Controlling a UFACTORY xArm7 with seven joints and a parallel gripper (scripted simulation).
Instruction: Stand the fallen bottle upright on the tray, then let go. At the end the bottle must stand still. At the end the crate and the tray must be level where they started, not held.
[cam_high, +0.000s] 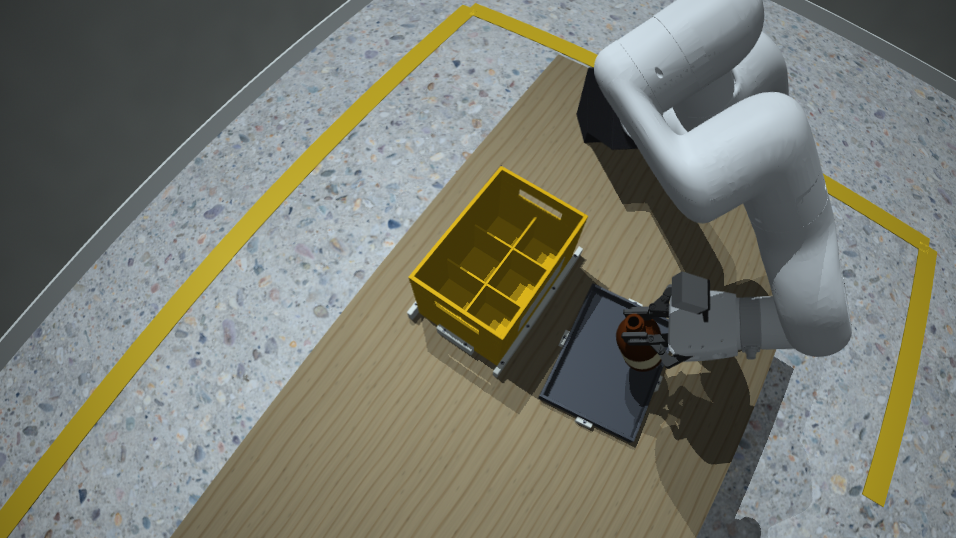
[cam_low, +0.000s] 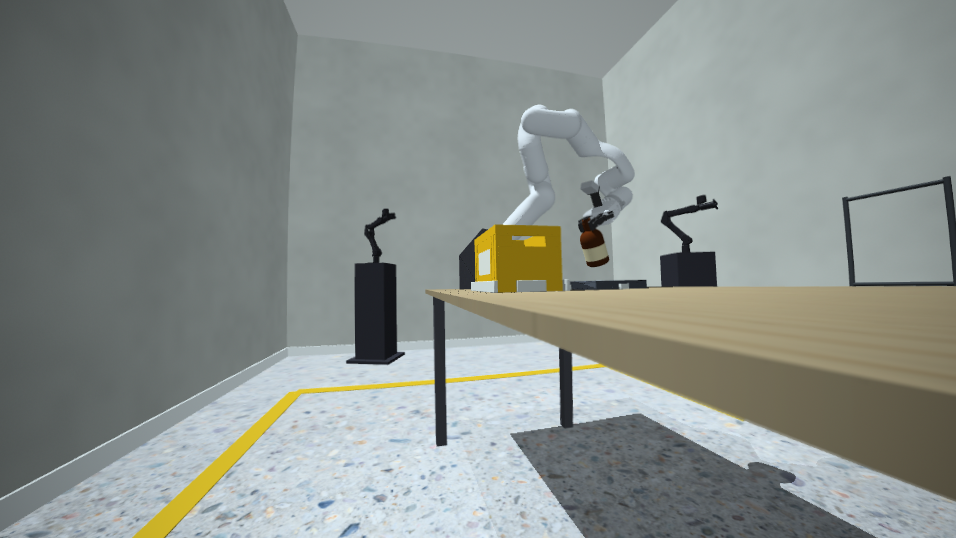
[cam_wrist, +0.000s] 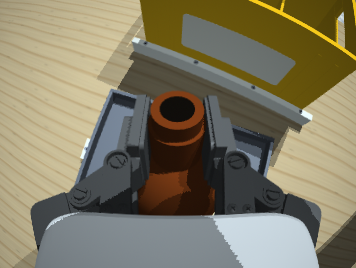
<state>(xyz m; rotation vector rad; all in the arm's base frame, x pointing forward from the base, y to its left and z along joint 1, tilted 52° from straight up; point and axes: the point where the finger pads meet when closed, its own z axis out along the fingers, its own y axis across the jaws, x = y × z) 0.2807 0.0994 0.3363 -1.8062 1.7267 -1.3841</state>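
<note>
Right now my hand is 10 mm past the brown bottle, 10 mm to the right of it and 50 mm above it. From my hand the other things lie so: dark grey tray 10 mm behind, 10 mm to the left, 190 mm below; then yellow crate 70 mm ahead, 240 mm to the right, 120 mm below.
</note>
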